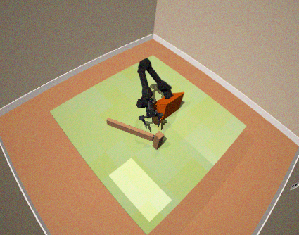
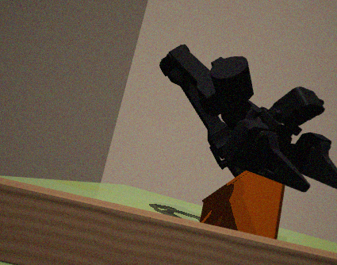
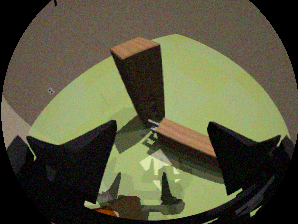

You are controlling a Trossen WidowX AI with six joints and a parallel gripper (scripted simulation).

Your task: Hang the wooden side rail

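Now: the headboard post 2 cm ahead of my gripper tip, 9 cm to the left of it and 5 cm below it.
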